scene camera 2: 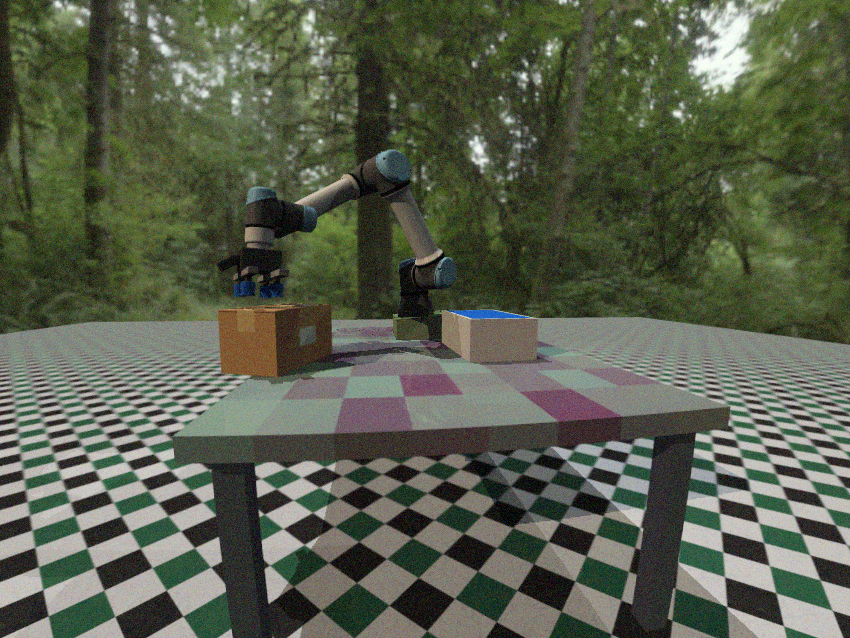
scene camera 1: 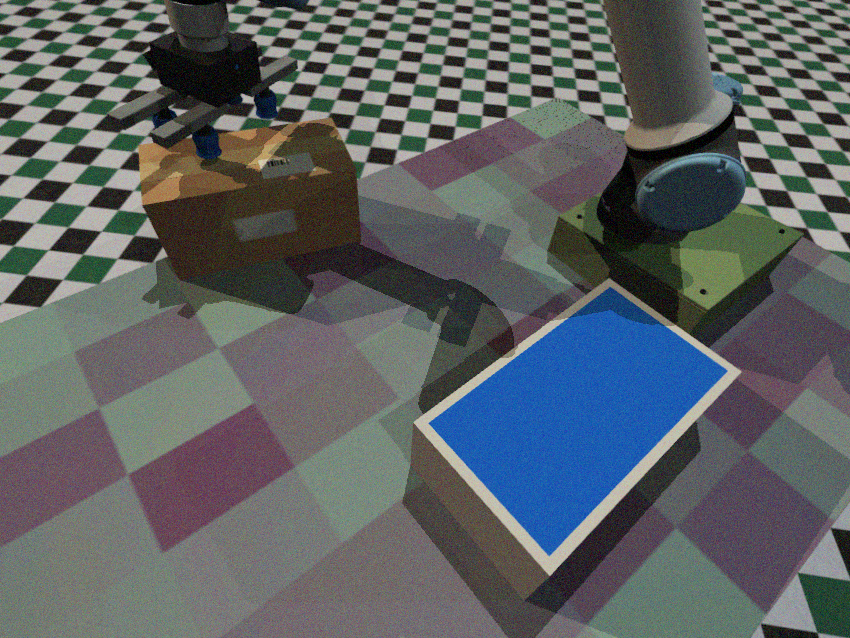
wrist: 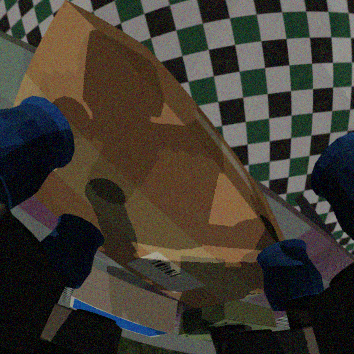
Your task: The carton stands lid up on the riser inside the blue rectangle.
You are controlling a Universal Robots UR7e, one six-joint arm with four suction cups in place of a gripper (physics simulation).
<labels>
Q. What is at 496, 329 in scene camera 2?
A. A riser.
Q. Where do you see a brown carton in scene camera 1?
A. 278, 191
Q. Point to a brown carton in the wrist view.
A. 176, 207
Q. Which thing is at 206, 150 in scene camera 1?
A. The suction head.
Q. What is the suction head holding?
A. Nothing.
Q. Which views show the riser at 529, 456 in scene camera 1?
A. Scene camera 2, scene camera 1 and the wrist view: all of them.
</labels>
